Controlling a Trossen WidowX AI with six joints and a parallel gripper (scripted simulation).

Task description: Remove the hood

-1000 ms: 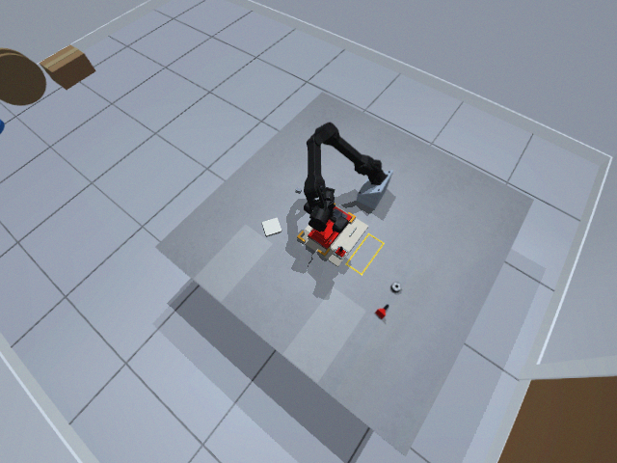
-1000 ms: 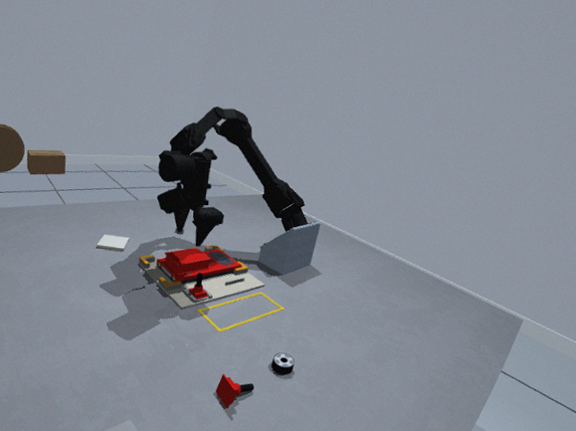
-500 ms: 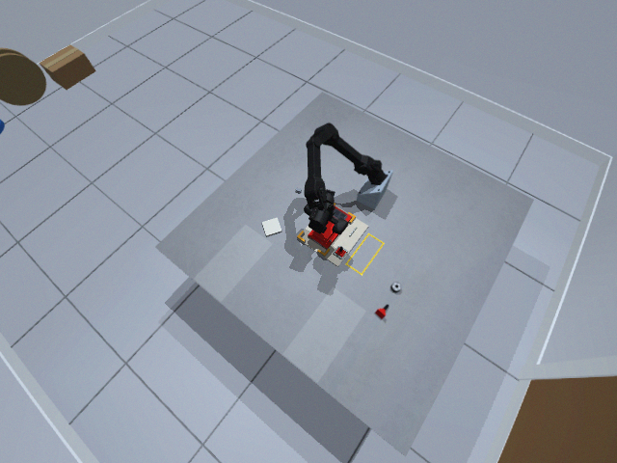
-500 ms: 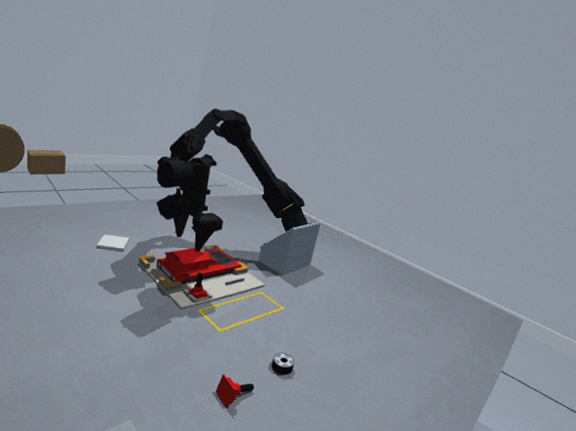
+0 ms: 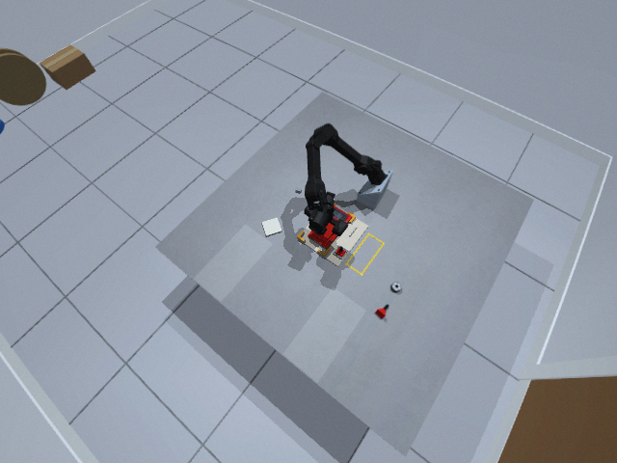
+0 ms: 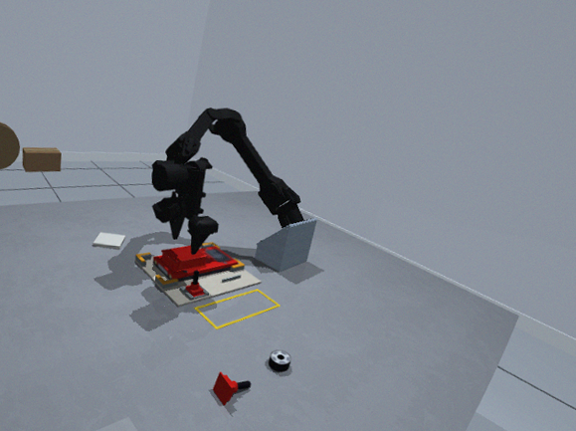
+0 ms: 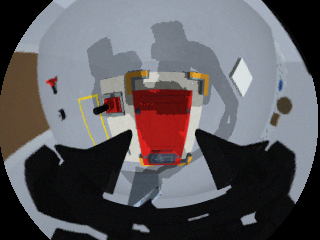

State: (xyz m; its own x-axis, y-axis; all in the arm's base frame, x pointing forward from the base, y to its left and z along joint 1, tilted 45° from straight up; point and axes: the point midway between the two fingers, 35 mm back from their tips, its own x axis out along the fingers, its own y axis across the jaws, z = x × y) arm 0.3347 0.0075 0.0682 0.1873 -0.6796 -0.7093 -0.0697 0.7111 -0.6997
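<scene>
Right now my gripper tip is 3 cm above the red hood. From my gripper tip the other things lie so: white square tile (21 cm to the right, 13 cm ahead, 6 cm below); then wheel (39 cm to the left, 6 cm below, 1 cm behind).
</scene>
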